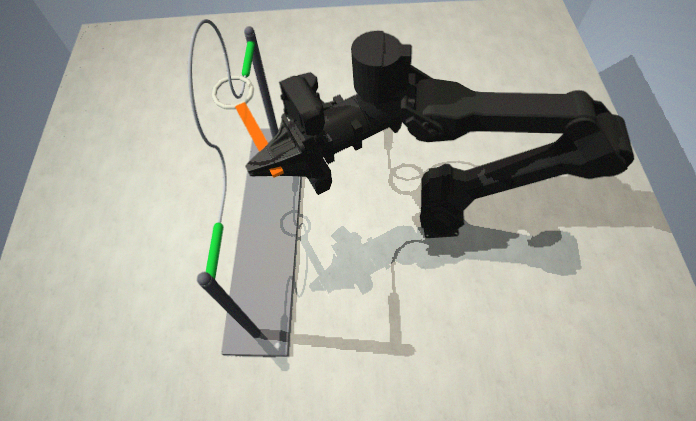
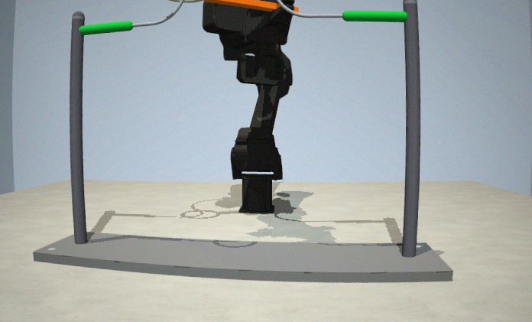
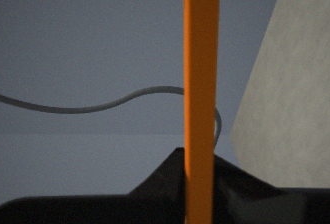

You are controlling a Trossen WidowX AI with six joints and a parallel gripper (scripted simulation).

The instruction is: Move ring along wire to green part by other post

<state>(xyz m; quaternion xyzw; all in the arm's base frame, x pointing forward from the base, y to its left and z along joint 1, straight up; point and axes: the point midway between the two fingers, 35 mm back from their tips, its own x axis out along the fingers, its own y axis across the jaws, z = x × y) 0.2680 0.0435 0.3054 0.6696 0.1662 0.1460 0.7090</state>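
My gripper tip is now 90 mm to the left of the ring with orange handle and 10 mm short of it.
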